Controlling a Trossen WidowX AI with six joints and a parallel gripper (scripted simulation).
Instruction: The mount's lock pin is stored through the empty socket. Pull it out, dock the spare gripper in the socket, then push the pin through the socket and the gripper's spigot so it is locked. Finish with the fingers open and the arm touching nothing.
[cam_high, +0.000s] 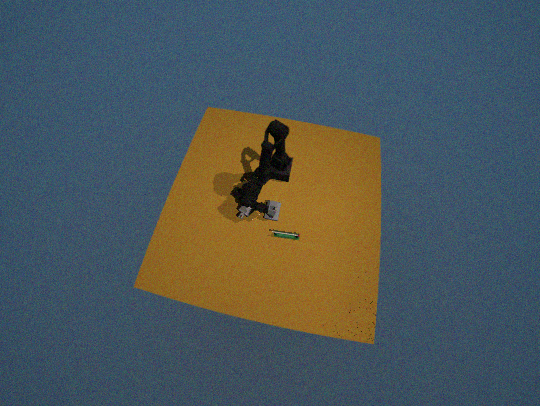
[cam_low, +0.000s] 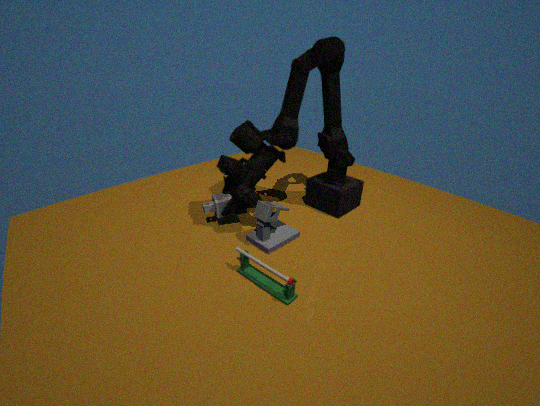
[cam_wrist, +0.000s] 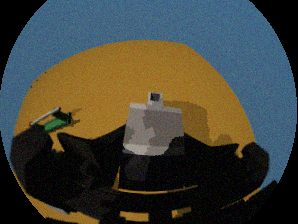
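The grey mount is 150 mm to the left of my gripper tip, 30 mm behind it and 10 mm above it. From my gripper tip the other things lie so: spare gripper (10 mm behind, 10 mm above); green mount (250 mm to the left, 90 mm ahead, 20 mm below).
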